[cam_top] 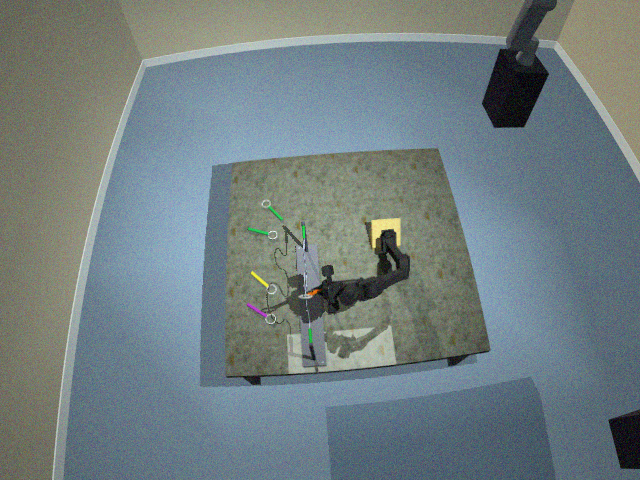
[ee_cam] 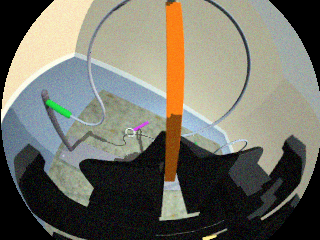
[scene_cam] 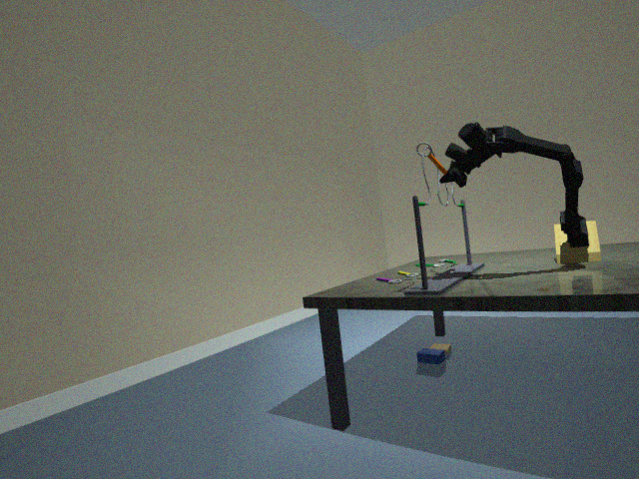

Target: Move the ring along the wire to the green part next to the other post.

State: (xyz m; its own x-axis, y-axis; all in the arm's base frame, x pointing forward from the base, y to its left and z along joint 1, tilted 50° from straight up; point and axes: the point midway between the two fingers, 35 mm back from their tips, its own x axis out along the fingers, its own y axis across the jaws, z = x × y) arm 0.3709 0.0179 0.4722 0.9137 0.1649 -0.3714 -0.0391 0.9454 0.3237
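Right now the orange-handled ring is 50 mm to the left of my gripper tip and 80 mm above it.
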